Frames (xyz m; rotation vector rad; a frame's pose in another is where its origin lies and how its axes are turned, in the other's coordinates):
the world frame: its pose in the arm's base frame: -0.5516 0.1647 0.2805 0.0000 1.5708 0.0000
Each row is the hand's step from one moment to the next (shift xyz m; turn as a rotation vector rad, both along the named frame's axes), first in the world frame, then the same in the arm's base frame.
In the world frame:
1: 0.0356 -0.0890 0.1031 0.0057 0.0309 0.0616
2: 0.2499 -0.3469 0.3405 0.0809 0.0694 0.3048
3: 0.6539 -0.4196 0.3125 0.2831 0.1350 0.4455
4: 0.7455 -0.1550 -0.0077 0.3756 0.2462 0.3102
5: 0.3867 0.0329 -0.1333 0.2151 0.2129 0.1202
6: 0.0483 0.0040 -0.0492 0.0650 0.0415 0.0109
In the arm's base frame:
1: 0.1031 -0.0890 -0.0356 0.0616 0.0309 -0.0057
2: 0.3405 -0.3469 -0.2499 0.3048 0.0694 -0.0809
3: 0.3125 -0.4196 -0.6539 0.4455 0.1350 -0.2831
4: -0.0077 -0.1550 -0.7455 0.3102 0.2462 -0.3756
5: -0.1333 0.0329 -0.3867 0.1202 0.2129 -0.2151
6: -0.0492 0.0040 -0.0483 0.0109 0.0415 -0.0650

